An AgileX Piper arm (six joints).
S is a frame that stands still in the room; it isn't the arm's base.
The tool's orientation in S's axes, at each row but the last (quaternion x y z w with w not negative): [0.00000, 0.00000, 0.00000, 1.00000]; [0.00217, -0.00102, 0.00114, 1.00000]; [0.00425, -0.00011, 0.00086, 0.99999]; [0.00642, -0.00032, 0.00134, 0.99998]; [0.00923, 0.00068, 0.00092, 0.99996]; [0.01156, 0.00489, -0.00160, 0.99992]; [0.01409, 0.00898, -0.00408, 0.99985]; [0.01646, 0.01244, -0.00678, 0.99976]
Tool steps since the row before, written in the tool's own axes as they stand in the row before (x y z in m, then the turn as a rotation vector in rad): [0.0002, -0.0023, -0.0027, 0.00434, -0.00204, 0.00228]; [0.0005, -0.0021, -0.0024, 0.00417, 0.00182, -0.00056]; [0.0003, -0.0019, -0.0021, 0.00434, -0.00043, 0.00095]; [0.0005, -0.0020, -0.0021, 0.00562, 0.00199, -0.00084]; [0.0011, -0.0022, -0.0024, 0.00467, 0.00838, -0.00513]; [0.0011, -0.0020, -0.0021, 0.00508, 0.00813, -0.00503]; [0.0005, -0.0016, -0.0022, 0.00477, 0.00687, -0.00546]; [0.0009, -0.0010, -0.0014, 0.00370, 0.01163, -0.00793]
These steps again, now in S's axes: [0.0002, -0.0023, -0.0027, 0.00434, -0.00204, 0.00228]; [0.0005, -0.0021, -0.0024, 0.00417, 0.00183, -0.00054]; [0.0003, -0.0019, -0.0021, 0.00434, -0.00043, 0.00095]; [0.0005, -0.0020, -0.0021, 0.00562, 0.00202, -0.00081]; [0.0011, -0.0022, -0.0024, 0.00465, 0.00848, -0.00498]; [0.0011, -0.0020, -0.0022, 0.00506, 0.00823, -0.00489]; [0.0004, -0.0015, -0.0023, 0.00473, 0.00698, -0.00535]; [0.0009, -0.0010, -0.0015, 0.00367, 0.01184, -0.00764]
